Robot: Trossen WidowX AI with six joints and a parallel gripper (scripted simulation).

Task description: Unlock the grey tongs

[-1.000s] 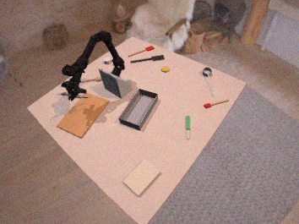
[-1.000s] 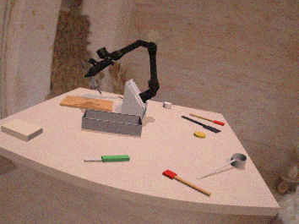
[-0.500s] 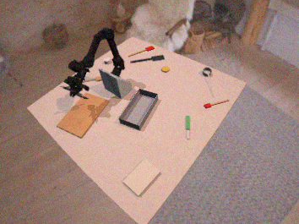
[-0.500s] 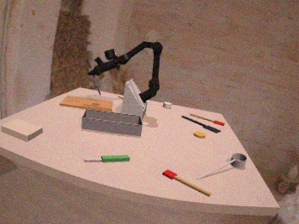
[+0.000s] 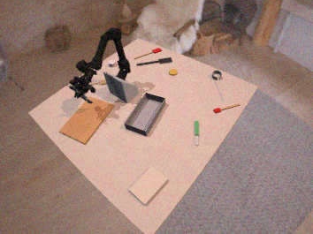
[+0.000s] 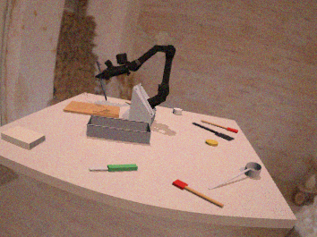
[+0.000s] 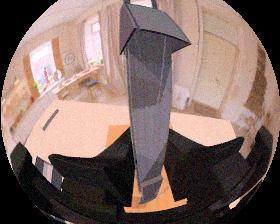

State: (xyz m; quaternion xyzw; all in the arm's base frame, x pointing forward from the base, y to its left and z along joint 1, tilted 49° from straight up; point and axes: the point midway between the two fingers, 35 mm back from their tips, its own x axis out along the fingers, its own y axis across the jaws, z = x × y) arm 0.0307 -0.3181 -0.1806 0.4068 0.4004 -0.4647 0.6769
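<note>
Right now my gripper tip is 21 cm above the orange wooden board. The rest, counted from my gripper tip: grey roasting tin 31 cm ahead, 29 cm to the left, 19 cm below; green-handled tool 66 cm ahead, 38 cm to the left, 21 cm below; pale block 66 cm ahead, 21 cm below, 5 cm to the right.
</note>
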